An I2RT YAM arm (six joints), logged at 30 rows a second.
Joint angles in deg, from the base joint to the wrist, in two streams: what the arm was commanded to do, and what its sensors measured. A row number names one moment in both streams.
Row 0, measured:
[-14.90, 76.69, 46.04, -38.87, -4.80, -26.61]
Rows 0 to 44, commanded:
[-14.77, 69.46, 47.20, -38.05, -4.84, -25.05]
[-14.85, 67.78, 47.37, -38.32, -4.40, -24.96]
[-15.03, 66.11, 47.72, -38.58, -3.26, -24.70]
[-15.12, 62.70, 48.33, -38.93, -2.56, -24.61]
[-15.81, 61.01, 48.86, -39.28, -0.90, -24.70]
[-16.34, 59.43, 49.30, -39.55, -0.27, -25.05]
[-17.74, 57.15, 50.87, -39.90, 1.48, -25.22]
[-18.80, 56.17, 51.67, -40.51, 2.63, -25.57]
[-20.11, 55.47, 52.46, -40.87, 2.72, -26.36]
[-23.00, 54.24, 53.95, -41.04, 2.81, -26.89]
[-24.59, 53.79, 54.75, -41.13, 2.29, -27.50]
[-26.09, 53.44, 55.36, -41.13, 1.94, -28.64]
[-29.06, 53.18, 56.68, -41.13, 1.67, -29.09]
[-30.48, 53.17, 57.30, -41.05, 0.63, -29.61]
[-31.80, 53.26, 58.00, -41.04, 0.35, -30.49]
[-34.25, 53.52, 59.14, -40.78, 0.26, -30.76]
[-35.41, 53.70, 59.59, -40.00, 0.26, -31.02]
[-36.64, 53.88, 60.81, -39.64, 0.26, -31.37]
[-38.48, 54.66, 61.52, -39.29, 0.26, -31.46]
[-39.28, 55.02, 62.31, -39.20, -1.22, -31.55]
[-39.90, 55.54, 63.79, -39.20, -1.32, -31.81]
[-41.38, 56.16, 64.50, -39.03, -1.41, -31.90]
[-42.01, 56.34, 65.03, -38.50, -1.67, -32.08]
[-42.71, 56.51, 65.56, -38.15, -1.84, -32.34]
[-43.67, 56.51, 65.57, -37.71, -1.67, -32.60]
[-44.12, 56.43, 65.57, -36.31, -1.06, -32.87]
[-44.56, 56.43, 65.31, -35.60, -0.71, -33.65]
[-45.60, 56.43, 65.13, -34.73, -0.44, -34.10]
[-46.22, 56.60, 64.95, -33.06, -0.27, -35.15]
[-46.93, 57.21, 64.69, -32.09, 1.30, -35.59]
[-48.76, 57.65, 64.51, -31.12, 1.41, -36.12]
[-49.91, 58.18, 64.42, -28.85, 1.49, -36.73]
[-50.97, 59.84, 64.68, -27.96, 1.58, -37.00]
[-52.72, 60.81, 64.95, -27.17, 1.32, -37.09]
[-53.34, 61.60, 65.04, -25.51, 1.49, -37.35]
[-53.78, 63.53, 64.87, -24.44, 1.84, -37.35]
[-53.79, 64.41, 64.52, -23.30, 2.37, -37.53]
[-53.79, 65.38, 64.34, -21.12, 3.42, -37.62]
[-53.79, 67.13, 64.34, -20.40, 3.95, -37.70]
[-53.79, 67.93, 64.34, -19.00, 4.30, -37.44]
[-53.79, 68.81, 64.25, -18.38, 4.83, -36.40]
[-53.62, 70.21, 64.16, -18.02, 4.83, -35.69]
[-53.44, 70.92, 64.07, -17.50, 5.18, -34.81]
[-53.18, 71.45, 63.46, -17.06, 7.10, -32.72]
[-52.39, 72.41, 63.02, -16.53, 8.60, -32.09]
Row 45, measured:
[-53.63, 70.76, 62.98, -23.83, 3.49, -35.59]
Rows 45 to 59, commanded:
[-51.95, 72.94, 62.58, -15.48, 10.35, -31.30]
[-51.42, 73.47, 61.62, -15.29, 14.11, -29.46]
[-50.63, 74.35, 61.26, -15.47, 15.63, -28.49]
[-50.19, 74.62, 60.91, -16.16, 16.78, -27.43]
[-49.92, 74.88, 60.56, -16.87, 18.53, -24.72]
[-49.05, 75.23, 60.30, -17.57, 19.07, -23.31]
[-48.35, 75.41, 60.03, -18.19, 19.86, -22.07]
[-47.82, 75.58, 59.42, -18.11, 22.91, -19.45]
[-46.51, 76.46, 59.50, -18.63, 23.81, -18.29]
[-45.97, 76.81, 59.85, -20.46, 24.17, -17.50]
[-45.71, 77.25, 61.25, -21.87, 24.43, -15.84]
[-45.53, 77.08, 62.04, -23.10, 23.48, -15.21]
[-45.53, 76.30, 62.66, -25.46, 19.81, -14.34]
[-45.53, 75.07, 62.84, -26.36, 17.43, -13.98]
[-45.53, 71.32, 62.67, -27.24, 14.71, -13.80]
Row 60, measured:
[-45.69, 77.19, 59.86, -23.40, 19.38, -19.00]
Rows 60 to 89, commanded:
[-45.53, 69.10, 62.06, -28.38, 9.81, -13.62]
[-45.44, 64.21, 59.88, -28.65, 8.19, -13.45]
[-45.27, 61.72, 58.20, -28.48, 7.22, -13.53]
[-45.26, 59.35, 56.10, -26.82, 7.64, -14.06]
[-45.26, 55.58, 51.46, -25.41, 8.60, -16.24]
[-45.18, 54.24, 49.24, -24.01, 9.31, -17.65]
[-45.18, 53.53, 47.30, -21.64, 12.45, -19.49]
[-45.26, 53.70, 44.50, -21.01, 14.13, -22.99]
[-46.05, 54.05, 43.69, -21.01, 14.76, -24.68]
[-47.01, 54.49, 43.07, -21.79, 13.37, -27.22]
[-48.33, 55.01, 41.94, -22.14, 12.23, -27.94]
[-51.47, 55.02, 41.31, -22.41, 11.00, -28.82]
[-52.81, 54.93, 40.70, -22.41, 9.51, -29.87]
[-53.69, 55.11, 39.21, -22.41, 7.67, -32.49]
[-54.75, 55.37, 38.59, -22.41, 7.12, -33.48]
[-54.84, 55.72, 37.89, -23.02, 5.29, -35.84]
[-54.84, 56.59, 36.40, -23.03, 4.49, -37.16]
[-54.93, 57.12, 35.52, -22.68, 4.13, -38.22]
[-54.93, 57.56, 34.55, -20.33, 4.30, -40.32]
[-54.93, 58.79, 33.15, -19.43, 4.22, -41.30]
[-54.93, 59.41, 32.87, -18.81, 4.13, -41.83]
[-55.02, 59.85, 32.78, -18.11, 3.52, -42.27]
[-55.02, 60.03, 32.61, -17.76, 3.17, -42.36]
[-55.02, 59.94, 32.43, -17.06, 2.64, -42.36]
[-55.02, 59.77, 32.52, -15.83, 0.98, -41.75]
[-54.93, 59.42, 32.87, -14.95, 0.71, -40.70]
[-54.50, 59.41, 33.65, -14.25, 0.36, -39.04]
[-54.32, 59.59, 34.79, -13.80, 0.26, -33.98]
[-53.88, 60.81, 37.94, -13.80, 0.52, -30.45]
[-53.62, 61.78, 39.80, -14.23, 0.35, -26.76]
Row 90, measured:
[-54.59, 60.36, 32.58, -19.73, 3.16, -37.39]
